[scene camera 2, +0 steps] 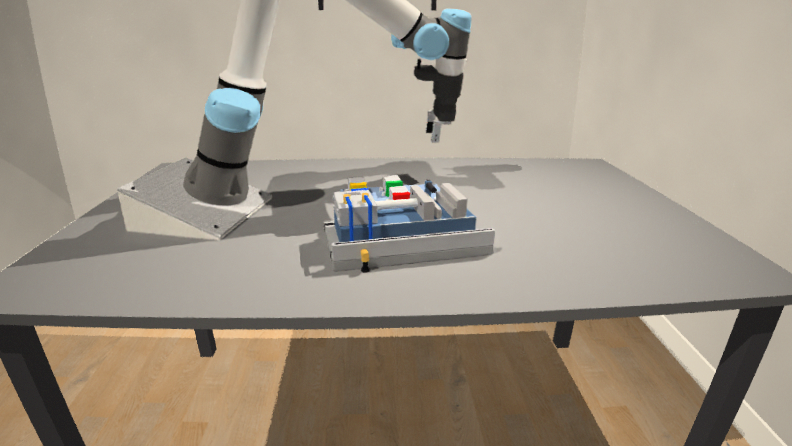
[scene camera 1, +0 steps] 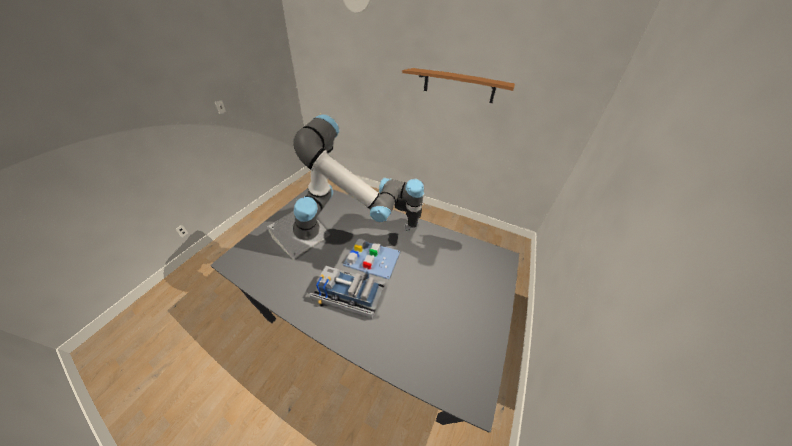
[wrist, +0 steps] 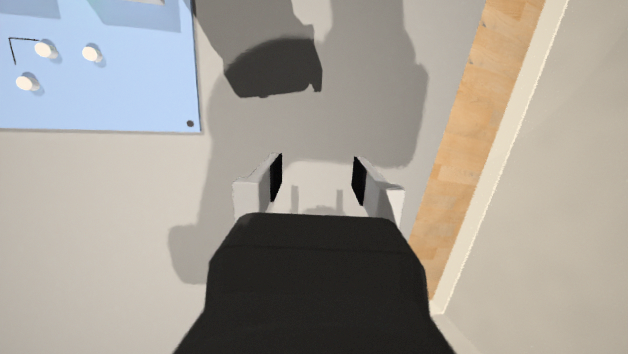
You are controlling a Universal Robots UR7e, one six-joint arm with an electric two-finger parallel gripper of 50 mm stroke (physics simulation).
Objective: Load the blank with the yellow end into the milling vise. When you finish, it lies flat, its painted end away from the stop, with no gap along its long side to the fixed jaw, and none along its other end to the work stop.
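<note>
The blank with the yellow end (scene camera 1: 358, 248) (scene camera 2: 358, 185) rests on the pale blue plate (scene camera 1: 392, 257) (wrist: 125, 105), at its back left corner in scene camera 1. The milling vise (scene camera 2: 404, 226) stands in front of the plate, with a gap between the rod-side jaw (scene camera 1: 355, 284) (scene camera 2: 423, 203) and the far right jaw (scene camera 1: 368, 288) (scene camera 2: 454, 200), which looks like the fixed one. A small dark part (scene camera 2: 430, 186) at the back of the jaws looks like the work stop. My gripper (scene camera 1: 409, 227) (scene camera 2: 432, 131) (wrist: 317, 170) is open and empty, high above the table behind and right of the plate.
Blanks with green (scene camera 1: 374, 249) (scene camera 2: 393, 185), red (scene camera 1: 368, 262) (scene camera 2: 400, 194) and blue (scene camera 1: 352, 257) ends stand near the yellow one. White pegs (wrist: 91, 53) rise from the plate. A pale rail (scene camera 2: 412, 244) runs along the vise's front. A wooden shelf (scene camera 1: 457, 78) is on the wall.
</note>
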